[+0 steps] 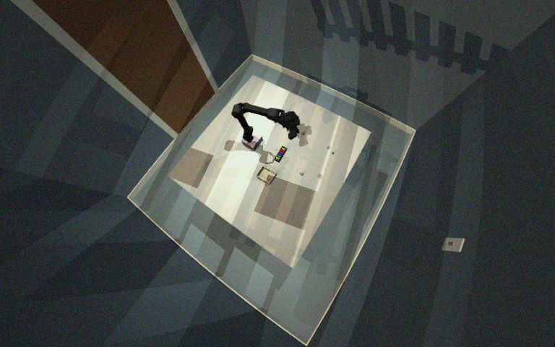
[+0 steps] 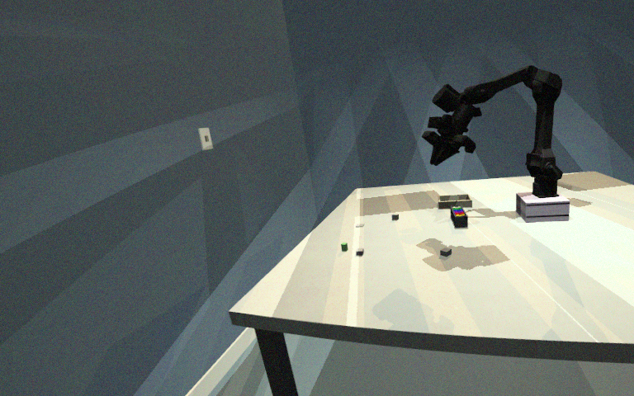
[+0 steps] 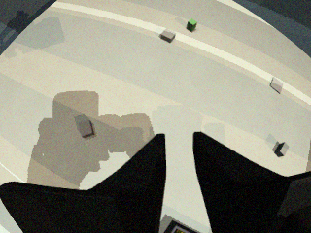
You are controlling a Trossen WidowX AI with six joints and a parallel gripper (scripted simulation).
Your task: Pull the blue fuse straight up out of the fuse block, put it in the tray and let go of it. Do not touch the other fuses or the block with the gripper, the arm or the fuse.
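Right now the blue fuse is 90 mm behind my gripper tip, 150 mm to the right of it and 210 mm below it. Round my gripper tip: tray 110 mm behind, 350 mm to the right, 230 mm below.
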